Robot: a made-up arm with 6 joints. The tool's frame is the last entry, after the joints.
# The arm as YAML. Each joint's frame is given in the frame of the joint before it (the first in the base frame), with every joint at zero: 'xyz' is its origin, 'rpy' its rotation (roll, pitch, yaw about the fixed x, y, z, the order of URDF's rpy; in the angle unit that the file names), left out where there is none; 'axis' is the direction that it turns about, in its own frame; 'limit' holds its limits. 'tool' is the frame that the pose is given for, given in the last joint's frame.
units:
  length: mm
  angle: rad
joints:
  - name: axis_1
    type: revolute
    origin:
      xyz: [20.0, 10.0, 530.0]
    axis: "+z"
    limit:
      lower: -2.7
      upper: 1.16
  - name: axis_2
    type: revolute
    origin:
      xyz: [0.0, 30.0, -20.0]
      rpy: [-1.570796, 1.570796, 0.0]
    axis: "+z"
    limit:
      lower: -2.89
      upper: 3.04
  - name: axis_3
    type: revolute
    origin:
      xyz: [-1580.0, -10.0, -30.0]
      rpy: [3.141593, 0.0, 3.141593]
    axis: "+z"
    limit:
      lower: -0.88
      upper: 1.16
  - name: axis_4
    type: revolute
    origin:
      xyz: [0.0, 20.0, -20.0]
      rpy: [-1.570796, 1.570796, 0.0]
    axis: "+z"
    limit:
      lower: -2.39
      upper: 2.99
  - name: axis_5
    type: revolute
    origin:
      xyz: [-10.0, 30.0, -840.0]
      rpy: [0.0, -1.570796, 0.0]
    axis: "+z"
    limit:
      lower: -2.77
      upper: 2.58
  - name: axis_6
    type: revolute
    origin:
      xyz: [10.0, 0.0, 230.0]
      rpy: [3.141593, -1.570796, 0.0]
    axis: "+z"
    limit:
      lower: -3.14
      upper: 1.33
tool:
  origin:
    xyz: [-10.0, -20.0, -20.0]
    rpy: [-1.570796, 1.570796, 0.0]
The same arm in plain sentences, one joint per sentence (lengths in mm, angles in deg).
The arm has six revolute joints in a row. What follows holds with every joint at zero, and every direction is one of the base frame's. The first joint is mounted 20 mm along +x and 10 mm along +y and 530 mm along +z from the base frame's origin and rotates about +z, from -154.7 to 66.46 deg. The second joint is mounted 30 mm along +y and 20 mm along -z from the first joint and rotates about +y, from -165.58 to 174.18 deg. The third joint is mounted 10 mm along +x and 30 mm along -y and 1580 mm along +z from the second joint and rotates about -y, from -50.42 to 66.46 deg. The fourth joint is mounted 20 mm along -x and 20 mm along +y from the third joint and rotates about -x, from -136.94 to 171.31 deg. The fifth joint is mounted 840 mm along +x and 10 mm along -y and 30 mm along -z from the fourth joint and rotates about -y, from -158.71 to 147.82 deg. The sixth joint is mounted 10 mm along -x and 230 mm along -y from the fifth joint and rotates about -x, from -179.91 to 76.2 deg. The tool frame, which is the frame that the pose is given for, is mounted 20 mm along +x and 10 mm along +y and 20 mm along -z from the sixth joint; its axes are the base frame's turned by roll 0, pitch 0 and yaw 0 deg (as in URDF: about the fixed x, then y, then z).
